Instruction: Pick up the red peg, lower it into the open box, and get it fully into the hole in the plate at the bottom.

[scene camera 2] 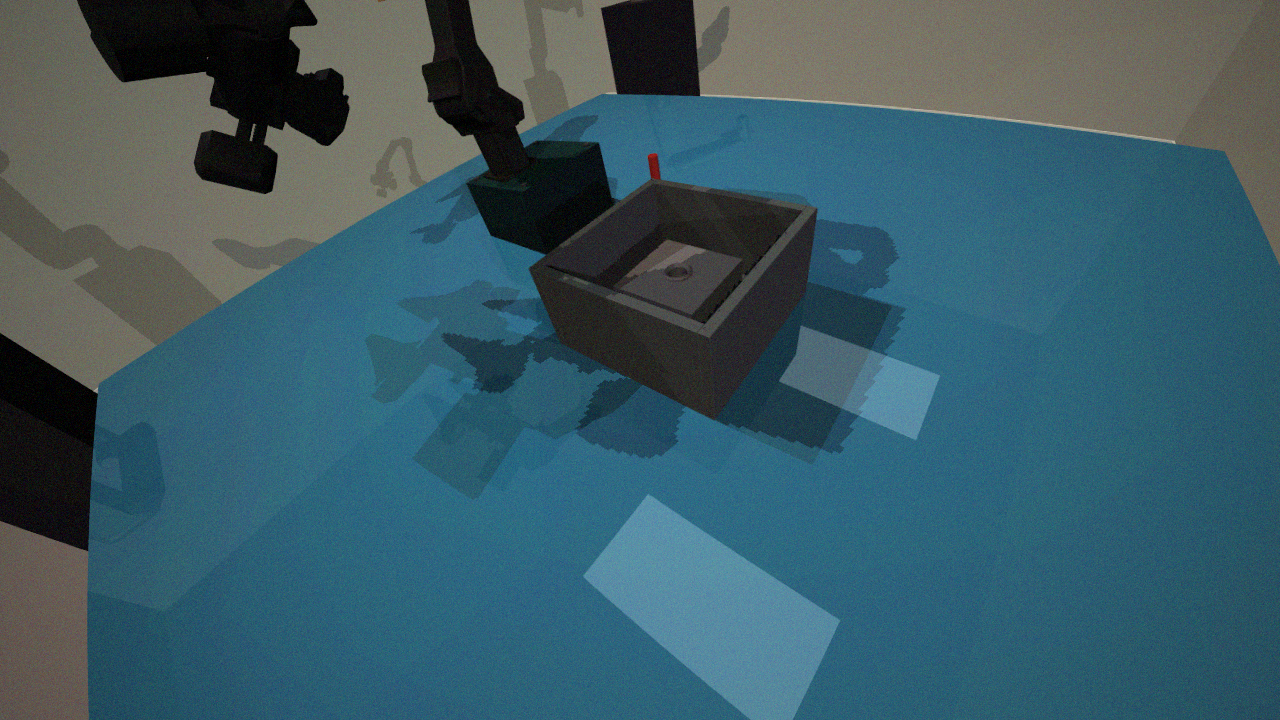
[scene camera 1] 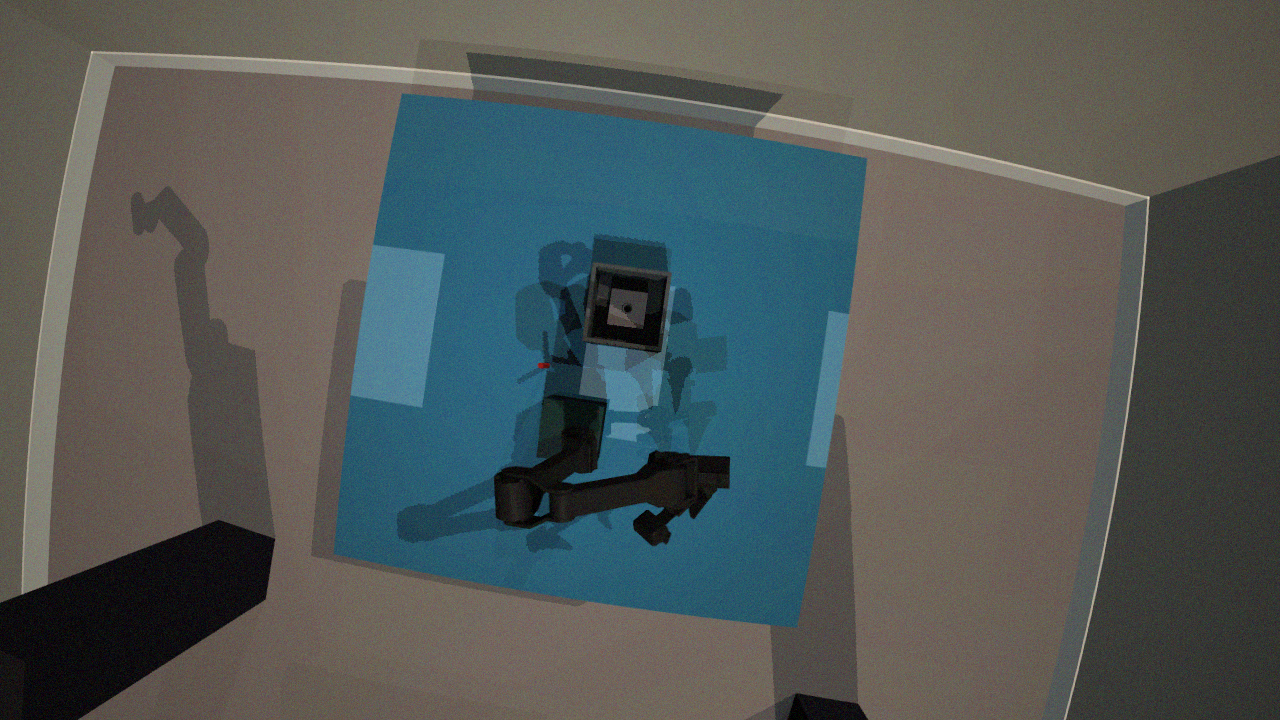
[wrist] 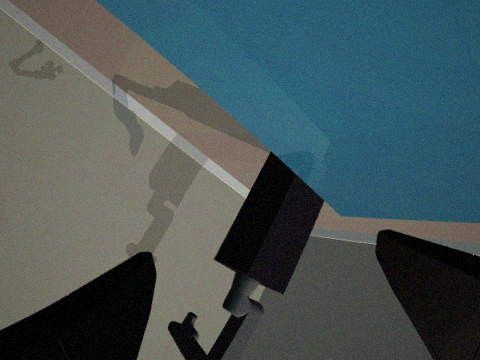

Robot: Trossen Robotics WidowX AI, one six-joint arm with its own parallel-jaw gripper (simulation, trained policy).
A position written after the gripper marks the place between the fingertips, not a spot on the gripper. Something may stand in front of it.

In view: the gripper (scene camera 2: 252, 151), a grey plate (scene camera 2: 693, 282) and a box (scene camera 2: 700, 366).
The grey plate is seen too in scene camera 1 (scene camera 1: 620, 299). The box shows as well in scene camera 1 (scene camera 1: 604, 277). The gripper shows as well in scene camera 1 (scene camera 1: 679, 530) and in the wrist view (wrist: 267, 255). The wrist view does not show the grey plate: it is out of frame. The wrist view misses the box: it is out of frame.
